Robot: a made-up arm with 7 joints.
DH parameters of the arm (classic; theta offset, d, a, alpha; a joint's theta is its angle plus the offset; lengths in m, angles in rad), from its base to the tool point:
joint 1: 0 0.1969 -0.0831 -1.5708
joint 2: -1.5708 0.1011 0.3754 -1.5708
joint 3: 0 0.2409 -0.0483 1.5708
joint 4: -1.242 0 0.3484 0
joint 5: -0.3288 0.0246 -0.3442 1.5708
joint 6: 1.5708 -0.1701 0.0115 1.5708
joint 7: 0 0.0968 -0.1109 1.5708
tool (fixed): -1.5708 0.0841 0 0
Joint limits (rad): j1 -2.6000..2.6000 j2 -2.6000..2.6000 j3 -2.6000..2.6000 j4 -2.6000..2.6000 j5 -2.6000..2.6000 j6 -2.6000..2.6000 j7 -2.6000..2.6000
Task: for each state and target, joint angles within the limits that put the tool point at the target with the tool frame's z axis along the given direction. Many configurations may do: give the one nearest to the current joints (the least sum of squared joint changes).
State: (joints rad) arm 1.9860 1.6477 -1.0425 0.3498 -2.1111 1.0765 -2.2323
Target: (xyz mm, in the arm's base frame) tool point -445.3 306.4 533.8 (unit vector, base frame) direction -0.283 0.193 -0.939
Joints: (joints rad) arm 1.7381 1.7367 -0.9942 0.0259 -2.5475 1.1897 -2.6000
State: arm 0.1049 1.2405 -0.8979 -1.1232 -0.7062 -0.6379 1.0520
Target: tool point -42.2 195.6 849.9 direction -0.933 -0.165 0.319
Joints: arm 0.2962 0.7016 -0.8449 -0.5970 -0.8338 -0.6830 0.4651
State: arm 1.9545 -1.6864 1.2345 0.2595 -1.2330 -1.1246 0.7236
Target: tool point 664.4 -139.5 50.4 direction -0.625 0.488 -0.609
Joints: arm 1.9977 -2.0792 1.4790 0.4851 -1.2394 -1.8729 1.2542
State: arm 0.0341 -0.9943 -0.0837 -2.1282 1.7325 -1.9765 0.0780
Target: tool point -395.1 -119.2 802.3 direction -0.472 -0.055 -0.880
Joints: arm 0.3558 -1.2198 -0.0130 -2.5399 1.6829 -1.3696 0.5896
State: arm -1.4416 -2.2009 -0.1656 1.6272 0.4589 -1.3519 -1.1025
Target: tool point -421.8 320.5 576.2 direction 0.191 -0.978 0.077
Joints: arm -0.6570 -1.8317 -0.3916 1.6938 -0.2565 -1.2296 -1.8159
